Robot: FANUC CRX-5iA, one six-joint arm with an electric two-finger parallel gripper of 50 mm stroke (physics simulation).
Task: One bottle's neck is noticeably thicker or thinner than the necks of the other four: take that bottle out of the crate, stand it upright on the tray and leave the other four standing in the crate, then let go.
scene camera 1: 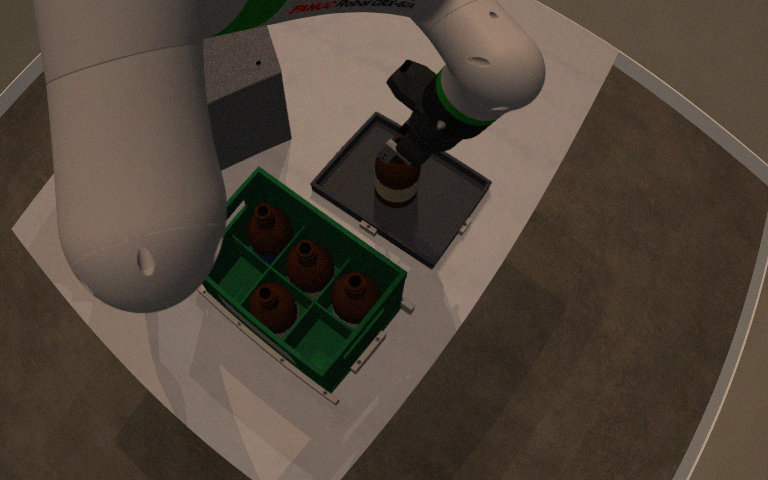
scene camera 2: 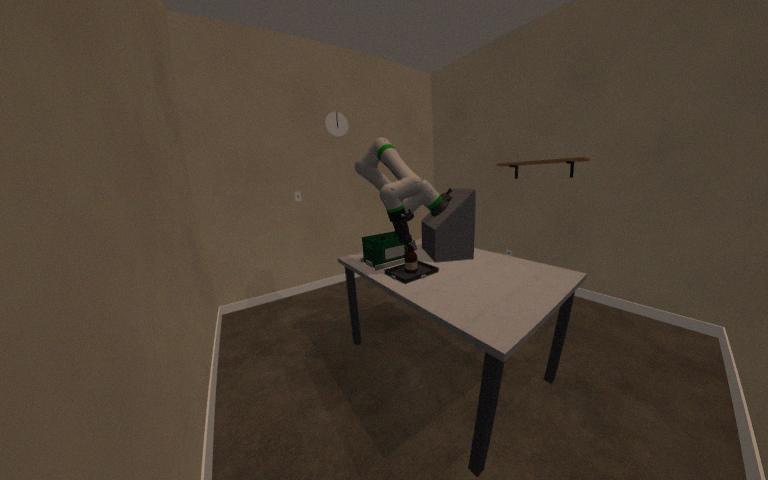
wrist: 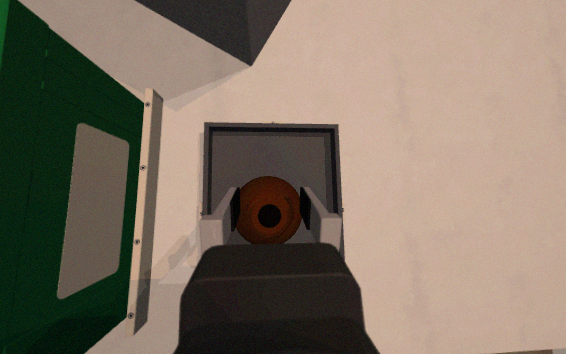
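Where they show: gripper, fingertip midpoint: (scene camera 1: 393, 145) (scene camera 2: 412, 249) (wrist: 270, 199); arm's base, link origin: (scene camera 2: 440, 209).
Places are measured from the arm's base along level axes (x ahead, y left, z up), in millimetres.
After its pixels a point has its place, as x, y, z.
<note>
A brown bottle (scene camera 1: 397, 183) @[435, 141, -224] (scene camera 2: 411, 263) @[434, 201, -253] (wrist: 269, 192) @[396, 172, -196] with a pale label stands upright on the dark tray (scene camera 1: 447, 223) @[522, 173, -314] (scene camera 2: 403, 279) @[543, 270, -297] (wrist: 270, 128) @[300, 174, -297]. My gripper (scene camera 1: 398, 151) @[402, 172, -181] (wrist: 270, 199) @[402, 172, -181] is open, its two fingers on either side of the bottle's neck with a gap on each side in the wrist view. The green crate (scene camera 1: 334, 232) @[429, -3, -165] (scene camera 2: 370, 250) @[548, -71, -212] (wrist: 25, 150) @[371, 4, -163] holds the other bottles: one at its back left (scene camera 1: 270, 232) @[344, -53, -193], one in the back middle (scene camera 1: 310, 268) @[429, -59, -192], one at the back right (scene camera 1: 355, 300) @[508, -56, -192] and one in the front middle (scene camera 1: 272, 311) @[426, -145, -192]. They stand in separate compartments.
Pale strips (scene camera 1: 266, 339) @[433, -181, -238] (wrist: 142, 200) @[406, 13, -289] run along the crate's foot. Small pale blocks (scene camera 1: 368, 226) @[423, 83, -304] sit at the tray's edge. A grey box-shaped body (scene camera 1: 249, 118) @[162, 80, -196] (scene camera 2: 455, 234) @[73, 204, -141] stands on the table (scene camera 1: 509, 186) @[571, 311, -319] (scene camera 2: 498, 294) @[284, 652, -319] behind the crate and tray.
</note>
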